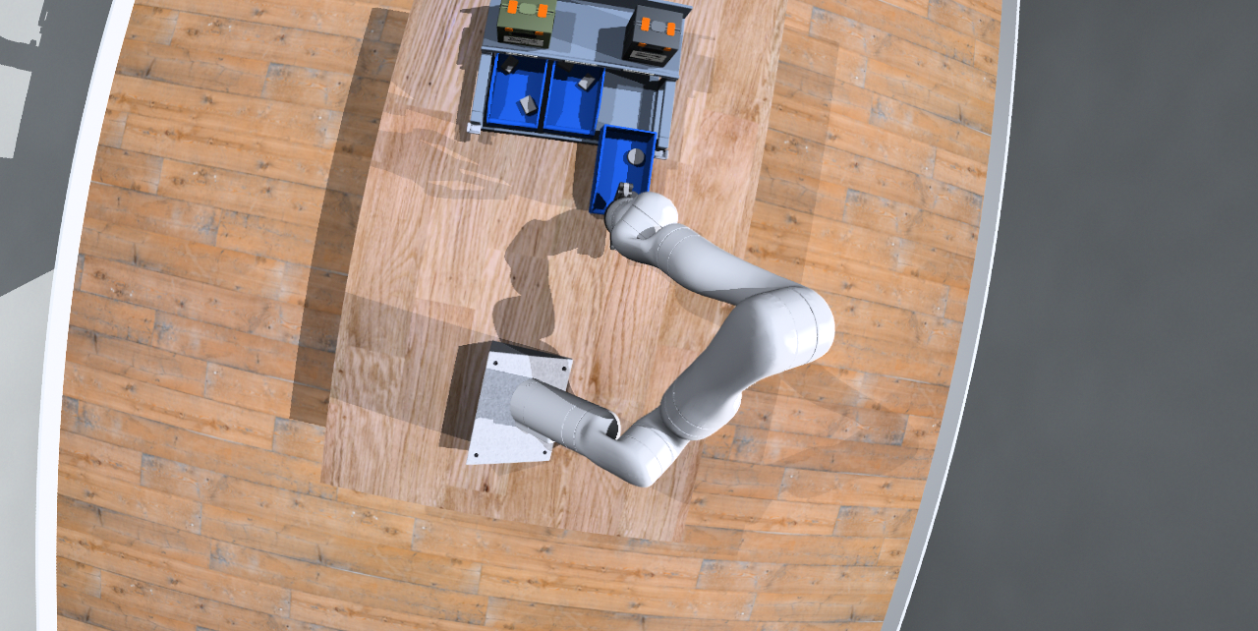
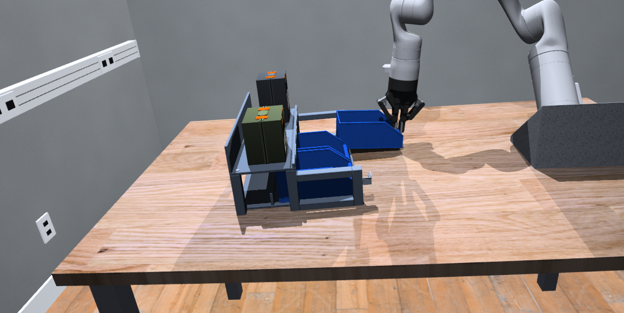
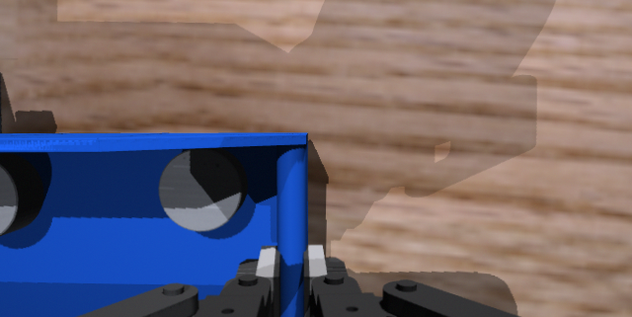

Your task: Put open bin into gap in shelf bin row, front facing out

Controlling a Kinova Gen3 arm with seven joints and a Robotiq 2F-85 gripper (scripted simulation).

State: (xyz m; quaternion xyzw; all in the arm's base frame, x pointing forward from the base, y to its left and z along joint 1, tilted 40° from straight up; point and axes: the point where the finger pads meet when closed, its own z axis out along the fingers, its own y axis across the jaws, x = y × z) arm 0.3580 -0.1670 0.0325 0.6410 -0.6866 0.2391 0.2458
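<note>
My hand is 12 cm short of the round grey part, 3 cm to the left of it and 2 cm above it. Also, from my hand: green box: 34 cm ahead, 21 cm to the left, 10 cm above; then dark box: 33 cm ahead, 11 cm above, 2 cm to the right; then shelf: 27 cm ahead, 10 cm to the left, 2 cm above.
</note>
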